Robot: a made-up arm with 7 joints.
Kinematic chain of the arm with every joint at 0, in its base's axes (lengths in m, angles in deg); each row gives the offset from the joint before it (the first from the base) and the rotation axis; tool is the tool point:
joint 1: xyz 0 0 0 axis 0 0.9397 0.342
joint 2: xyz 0 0 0 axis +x
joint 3: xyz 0 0 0 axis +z
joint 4: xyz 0.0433 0 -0.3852 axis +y
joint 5: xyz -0.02 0 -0.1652 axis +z
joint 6: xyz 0 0 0 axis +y
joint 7: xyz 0 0 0 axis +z
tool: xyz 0 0 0
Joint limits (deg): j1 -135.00..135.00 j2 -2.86..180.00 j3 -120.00..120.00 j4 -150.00..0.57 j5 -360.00..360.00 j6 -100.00..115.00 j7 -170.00..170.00
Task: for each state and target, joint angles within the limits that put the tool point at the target. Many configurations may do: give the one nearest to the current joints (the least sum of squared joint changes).
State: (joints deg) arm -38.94 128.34 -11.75 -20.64 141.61 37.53 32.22
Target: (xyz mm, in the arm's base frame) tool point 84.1 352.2 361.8
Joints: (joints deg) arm -28.58 131.73 -8.47 -62.65 141.61 37.53 32.22
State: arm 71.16 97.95 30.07 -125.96 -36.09 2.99 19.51
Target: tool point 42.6 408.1 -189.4
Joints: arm 32.54 68.11 8.42 -91.56 -36.09 2.99 19.51
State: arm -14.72 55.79 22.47 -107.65 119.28 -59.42 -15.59
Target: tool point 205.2 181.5 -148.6
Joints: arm -12.48 38.99 12.47 -142.10 119.28 -59.42 -15.59
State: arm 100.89 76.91 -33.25 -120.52 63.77 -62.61 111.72
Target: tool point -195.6 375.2 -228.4
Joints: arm 57.22 69.21 -25.18 -78.93 63.77 -62.61 111.72
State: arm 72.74 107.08 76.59 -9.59 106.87 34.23 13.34
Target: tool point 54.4 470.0 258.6
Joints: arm 53.86 105.30 104.22 -42.36 106.87 34.23 13.34
